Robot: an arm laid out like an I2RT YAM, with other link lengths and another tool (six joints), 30 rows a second.
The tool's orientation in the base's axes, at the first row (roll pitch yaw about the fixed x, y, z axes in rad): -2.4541 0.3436 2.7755
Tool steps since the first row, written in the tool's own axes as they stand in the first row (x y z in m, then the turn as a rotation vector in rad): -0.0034 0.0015 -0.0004 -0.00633 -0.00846 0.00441; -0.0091 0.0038 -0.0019 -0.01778 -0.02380 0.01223; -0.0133 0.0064 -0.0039 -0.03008 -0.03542 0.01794; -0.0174 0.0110 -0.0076 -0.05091 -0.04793 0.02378; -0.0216 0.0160 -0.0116 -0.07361 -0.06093 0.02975; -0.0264 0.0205 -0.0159 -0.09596 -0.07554 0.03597; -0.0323 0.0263 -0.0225 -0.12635 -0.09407 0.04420; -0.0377 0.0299 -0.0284 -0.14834 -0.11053 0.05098; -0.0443 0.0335 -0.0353 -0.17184 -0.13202 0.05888
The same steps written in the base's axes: 0.0037 0.0001 0.0005 0.00161 -0.01062 0.00398; 0.0098 0.0007 0.0022 0.00449 -0.02973 0.01131; 0.0147 0.0023 0.0035 0.00986 -0.04529 0.01824; 0.0204 0.0064 0.0048 0.02231 -0.06439 0.02849; 0.0264 0.0110 0.0062 0.03617 -0.08452 0.03956; 0.0327 0.0152 0.0082 0.04896 -0.10574 0.05129; 0.0406 0.0215 0.0115 0.06698 -0.13358 0.06661; 0.0469 0.0261 0.0155 0.07858 -0.15626 0.07892; 0.0543 0.0309 0.0206 0.08913 -0.18346 0.09393
